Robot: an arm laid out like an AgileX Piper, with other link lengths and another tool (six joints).
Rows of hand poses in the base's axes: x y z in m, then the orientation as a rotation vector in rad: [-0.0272, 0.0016, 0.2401, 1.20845, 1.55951, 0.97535]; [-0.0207, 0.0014, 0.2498, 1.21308, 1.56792, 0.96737]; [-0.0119, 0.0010, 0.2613, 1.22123, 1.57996, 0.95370]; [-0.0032, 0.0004, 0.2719, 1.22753, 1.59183, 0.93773]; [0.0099, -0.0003, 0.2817, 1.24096, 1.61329, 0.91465]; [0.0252, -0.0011, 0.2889, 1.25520, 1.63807, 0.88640]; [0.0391, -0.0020, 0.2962, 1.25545, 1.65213, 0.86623]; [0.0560, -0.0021, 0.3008, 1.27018, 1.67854, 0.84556]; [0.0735, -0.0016, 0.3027, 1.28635, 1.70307, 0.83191]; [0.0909, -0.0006, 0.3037, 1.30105, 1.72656, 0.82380]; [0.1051, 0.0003, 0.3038, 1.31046, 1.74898, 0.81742]
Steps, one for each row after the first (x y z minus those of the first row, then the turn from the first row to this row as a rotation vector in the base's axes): [0.0065, -0.0002, 0.0097, -0.00333, 0.00997, -0.00056]; [0.0153, -0.0006, 0.0212, -0.00868, 0.02558, -0.00296]; [0.0240, -0.0012, 0.0318, -0.01649, 0.04054, -0.00587]; [0.0371, -0.0019, 0.0416, -0.02545, 0.06766, -0.00888]; [0.0524, -0.0027, 0.0488, -0.03725, 0.09875, -0.01247]; [0.0663, -0.0036, 0.0561, -0.05092, 0.11301, -0.01368]; [0.0832, -0.0037, 0.0607, -0.05711, 0.14403, -0.01251]; [0.1007, -0.0032, 0.0626, -0.05763, 0.17298, -0.00952]; [0.1181, -0.0022, 0.0636, -0.05523, 0.19909, -0.00395]; [0.1323, -0.0013, 0.0637, -0.05458, 0.22111, 0.00360]
